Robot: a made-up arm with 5 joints.
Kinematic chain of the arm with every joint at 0, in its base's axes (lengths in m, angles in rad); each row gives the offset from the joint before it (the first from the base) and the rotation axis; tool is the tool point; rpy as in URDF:
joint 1: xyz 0 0 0.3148 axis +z
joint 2: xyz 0 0 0 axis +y
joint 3: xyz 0.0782 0 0.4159 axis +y
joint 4: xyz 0.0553 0 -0.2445 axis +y
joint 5: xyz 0.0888 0 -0.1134 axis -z
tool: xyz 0 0 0 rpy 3.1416 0 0
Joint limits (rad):
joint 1: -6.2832..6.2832
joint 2: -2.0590..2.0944
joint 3: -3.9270..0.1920
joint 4: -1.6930..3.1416
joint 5: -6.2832..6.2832
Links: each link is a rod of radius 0.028 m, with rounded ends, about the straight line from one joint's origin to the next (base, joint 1, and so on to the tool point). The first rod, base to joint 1, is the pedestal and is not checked.
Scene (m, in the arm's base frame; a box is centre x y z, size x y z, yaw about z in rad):
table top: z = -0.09
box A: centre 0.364 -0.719 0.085 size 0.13 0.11 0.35 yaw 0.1
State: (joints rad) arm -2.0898 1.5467 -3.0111 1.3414 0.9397
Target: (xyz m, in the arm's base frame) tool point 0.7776 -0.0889 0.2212
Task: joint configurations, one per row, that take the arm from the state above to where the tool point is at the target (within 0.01 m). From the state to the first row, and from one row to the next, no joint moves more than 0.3 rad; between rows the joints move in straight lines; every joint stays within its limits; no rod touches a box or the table.
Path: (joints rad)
1: -1.8426 1.5181 -3.1005 1.4160 0.8813
2: -1.5953 1.4896 -3.1900 1.4905 0.8229
3: -1.3481 1.4610 -3.2794 1.5651 0.7644
4: -1.1009 1.4325 -3.3688 1.6397 0.7060
5: -0.8541 1.4509 -3.2838 1.5432 0.7644
6: -0.6074 1.4694 -3.1988 1.4468 0.8229
7: -0.3606 1.4878 -3.1137 1.3504 0.8813
8: -0.1138 1.5063 -3.0287 1.2539 0.9397

